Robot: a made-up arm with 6 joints. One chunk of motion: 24 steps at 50 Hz.
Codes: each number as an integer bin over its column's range. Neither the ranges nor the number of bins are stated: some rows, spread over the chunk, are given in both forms.
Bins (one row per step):
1: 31 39 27 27 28 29
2: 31 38 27 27 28 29
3: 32 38 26 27 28 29
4: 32 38 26 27 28 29
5: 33 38 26 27 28 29
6: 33 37 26 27 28 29
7: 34 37 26 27 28 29
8: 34 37 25 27 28 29
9: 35 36 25 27 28 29
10: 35 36 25 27 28 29
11: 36 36 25 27 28 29
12: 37 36 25 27 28 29
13: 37 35 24 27 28 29
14: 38 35 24 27 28 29
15: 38 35 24 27 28 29
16: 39 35 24 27 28 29
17: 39 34 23 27 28 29
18: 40 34 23 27 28 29
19: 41 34 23 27 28 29
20: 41 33 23 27 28 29
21: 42 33 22 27 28 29
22: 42 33 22 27 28 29
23: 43 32 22 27 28 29
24: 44 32 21 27 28 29
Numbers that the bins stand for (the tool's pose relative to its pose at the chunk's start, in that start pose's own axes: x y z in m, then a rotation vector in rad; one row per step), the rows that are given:
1: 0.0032 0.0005 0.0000 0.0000 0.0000 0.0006
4: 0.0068 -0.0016 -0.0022 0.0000 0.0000 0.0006
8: 0.0141 -0.0037 -0.0044 0.0000 0.0000 0.0006
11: 0.0214 -0.0057 -0.0044 0.0000 0.0000 0.0006
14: 0.0287 -0.0078 -0.0067 0.0000 0.0000 0.0006
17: 0.0324 -0.0098 -0.0089 0.0000 0.0000 0.0006
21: 0.0433 -0.0119 -0.0111 0.0000 0.0000 0.0006
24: 0.0506 -0.0140 -0.0133 0.0000 0.0000 0.0006
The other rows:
2: 0.0032 -0.0016 0.0000 0.0000 0.0000 0.0006
3: 0.0068 -0.0016 -0.0022 0.0000 0.0000 0.0006
5: 0.0105 -0.0016 -0.0022 0.0000 0.0000 0.0006
6: 0.0105 -0.0037 -0.0022 0.0000 0.0000 0.0006
7: 0.0141 -0.0037 -0.0022 0.0000 0.0000 0.0006
9: 0.0178 -0.0057 -0.0044 0.0000 0.0000 0.0006
10: 0.0178 -0.0057 -0.0044 0.0000 0.0000 0.0006
12: 0.0251 -0.0057 -0.0044 0.0000 0.0000 0.0006
13: 0.0251 -0.0078 -0.0067 0.0000 0.0000 0.0006
15: 0.0287 -0.0078 -0.0067 0.0000 0.0000 0.0006
16: 0.0324 -0.0078 -0.0067 0.0000 0.0000 0.0006
18: 0.0360 -0.0098 -0.0089 0.0000 0.0000 0.0006
19: 0.0397 -0.0098 -0.0089 0.0000 0.0000 0.0006
20: 0.0397 -0.0119 -0.0089 0.0000 0.0000 0.0006
22: 0.0433 -0.0119 -0.0111 0.0000 0.0000 0.0006
23: 0.0470 -0.0140 -0.0111 0.0000 0.0000 0.0006

